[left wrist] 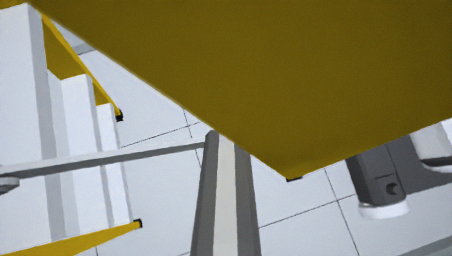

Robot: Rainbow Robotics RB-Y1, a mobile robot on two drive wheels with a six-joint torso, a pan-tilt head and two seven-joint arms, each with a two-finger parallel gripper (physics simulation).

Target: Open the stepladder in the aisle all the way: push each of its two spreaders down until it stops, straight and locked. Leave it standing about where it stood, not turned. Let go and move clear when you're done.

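Frame: origin at the robot's base, x ahead, y left, z up, level; millimetres.
Where they show: left gripper, between the fingertips: [227, 145].
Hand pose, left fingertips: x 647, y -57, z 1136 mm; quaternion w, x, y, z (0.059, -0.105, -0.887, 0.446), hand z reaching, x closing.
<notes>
After its pixels a point has its place.
The stepladder shows in the left wrist view, with white treads [77, 115] {x 1022, y -313, z 596 mm} and yellow rails with black feet at the left. Another yellow rail [280, 80] fills the upper middle and right, very close to the camera. A grey spreader bar [110, 157] {x 703, y -66, z 1129 mm} runs from a round pivot at the left edge to the fingertips. Its visible part looks straight; beyond the fingertips it is hidden. My left gripper [227, 145] {x 647, y -57, z 1136 mm} is shut and empty, its tips at or very near the bar, beside the yellow rail's edge; contact cannot be told. The second spreader and my right gripper do not show.
My dark grey mobile base [372, 172] {x 40, y 95, z 191 mm} with a white wheel [384, 210] is at the right, beyond the near yellow rail. The tiled floor [160, 200] {x 1010, y -14, z 2 mm} lies below. A grey strip [432, 248] {x -188, y 510, z 48 mm} crosses the lower right corner.
</notes>
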